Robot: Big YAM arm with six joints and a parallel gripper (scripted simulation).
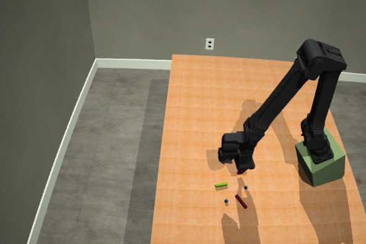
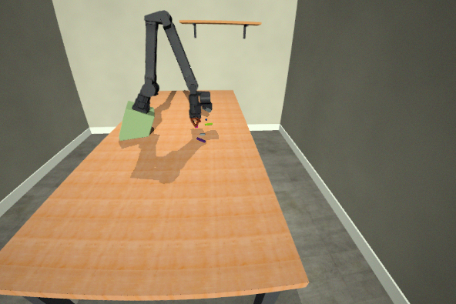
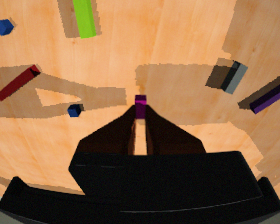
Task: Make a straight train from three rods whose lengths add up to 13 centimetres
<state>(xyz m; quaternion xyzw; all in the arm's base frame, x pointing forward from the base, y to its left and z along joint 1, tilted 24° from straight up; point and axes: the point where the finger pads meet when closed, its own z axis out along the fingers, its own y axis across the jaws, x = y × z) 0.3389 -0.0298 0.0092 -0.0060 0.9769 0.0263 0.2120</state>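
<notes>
The magenta rod is 10 mm below my hand. Round my hand: lime rod: 90 mm ahead, 50 mm to the left, 20 mm below; then red rod: 130 mm to the left, 20 mm below, 20 mm ahead; then grey rod: 90 mm to the right, 30 mm ahead, 20 mm below.
</notes>
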